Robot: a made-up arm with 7 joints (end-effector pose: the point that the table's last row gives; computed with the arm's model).
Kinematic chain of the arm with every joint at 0, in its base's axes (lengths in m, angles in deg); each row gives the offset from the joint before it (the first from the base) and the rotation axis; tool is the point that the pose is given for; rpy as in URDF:
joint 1: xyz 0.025 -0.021 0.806 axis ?
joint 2: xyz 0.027 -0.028 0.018 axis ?
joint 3: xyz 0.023 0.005 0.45 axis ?
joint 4: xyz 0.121 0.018 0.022 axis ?
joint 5: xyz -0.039 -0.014 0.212 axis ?
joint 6: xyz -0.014 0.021 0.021 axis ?
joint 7: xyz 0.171 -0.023 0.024 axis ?
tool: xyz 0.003 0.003 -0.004 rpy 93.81 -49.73 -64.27
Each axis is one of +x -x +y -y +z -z.
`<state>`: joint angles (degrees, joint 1 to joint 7).
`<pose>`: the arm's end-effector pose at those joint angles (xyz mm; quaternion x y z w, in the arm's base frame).
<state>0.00 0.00 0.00 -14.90 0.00 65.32 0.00</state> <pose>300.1 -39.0 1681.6 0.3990 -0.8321 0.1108 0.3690</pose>
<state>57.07 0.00 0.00 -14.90 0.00 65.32 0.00</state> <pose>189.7 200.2 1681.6 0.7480 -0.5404 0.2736 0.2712</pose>
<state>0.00 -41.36 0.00 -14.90 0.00 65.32 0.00</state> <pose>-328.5 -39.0 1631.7 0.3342 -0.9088 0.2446 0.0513</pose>
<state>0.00 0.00 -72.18 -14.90 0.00 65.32 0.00</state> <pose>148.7 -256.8 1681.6 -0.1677 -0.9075 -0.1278 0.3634</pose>
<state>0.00 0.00 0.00 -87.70 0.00 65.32 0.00</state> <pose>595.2 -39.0 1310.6 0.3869 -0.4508 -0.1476 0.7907</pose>
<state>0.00 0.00 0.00 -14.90 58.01 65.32 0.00</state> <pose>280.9 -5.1 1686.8 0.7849 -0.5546 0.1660 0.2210</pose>
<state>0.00 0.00 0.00 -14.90 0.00 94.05 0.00</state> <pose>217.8 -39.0 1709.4 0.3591 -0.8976 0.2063 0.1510</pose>
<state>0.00 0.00 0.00 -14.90 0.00 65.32 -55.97</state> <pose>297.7 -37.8 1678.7 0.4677 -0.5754 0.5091 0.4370</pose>
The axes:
joint 1: +z
joint 2: +y
joint 3: +z
joint 4: -y
joint 5: +z
joint 6: -y
joint 7: -z

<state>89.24 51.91 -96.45 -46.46 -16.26 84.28 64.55</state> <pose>433.9 616.9 1325.2 -0.1119 -0.9665 0.0869 0.2139</pose>
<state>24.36 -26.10 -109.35 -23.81 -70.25 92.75 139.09</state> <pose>-203.6 -402.5 1594.0 0.6973 0.2004 0.0857 0.6829</pose>
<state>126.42 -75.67 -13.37 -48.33 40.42 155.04 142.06</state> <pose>582.1 -461.5 1225.4 0.2915 0.6788 -0.6083 0.2902</pose>
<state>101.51 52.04 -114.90 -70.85 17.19 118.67 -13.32</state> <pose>316.4 543.5 1420.5 0.2283 -0.7480 0.4581 0.4226</pose>
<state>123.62 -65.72 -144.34 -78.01 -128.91 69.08 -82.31</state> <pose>655.3 -429.5 716.4 0.2684 0.4213 0.1135 0.8588</pose>
